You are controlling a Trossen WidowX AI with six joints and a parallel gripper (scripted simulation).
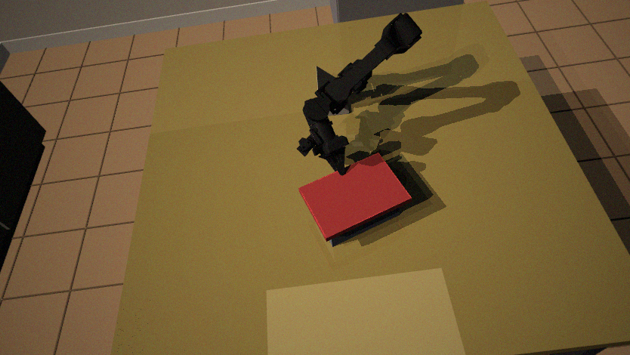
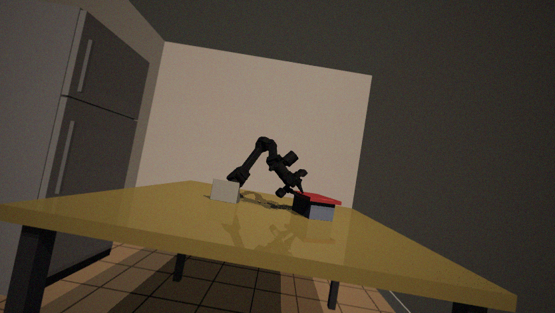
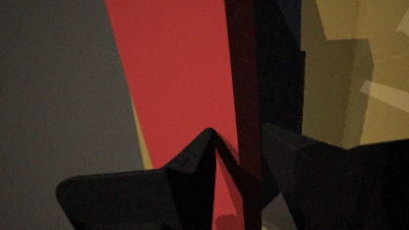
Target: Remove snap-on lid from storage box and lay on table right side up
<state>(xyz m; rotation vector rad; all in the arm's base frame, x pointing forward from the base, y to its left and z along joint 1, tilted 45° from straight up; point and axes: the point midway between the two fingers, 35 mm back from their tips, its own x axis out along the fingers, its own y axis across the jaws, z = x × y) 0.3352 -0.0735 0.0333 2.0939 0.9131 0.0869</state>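
My gripper tip is now 70 mm short of the red lid and 30 mm to the right of it. Round my gripper tip: blue-grey storage box (70 mm ahead, 30 mm to the left, 40 mm below).
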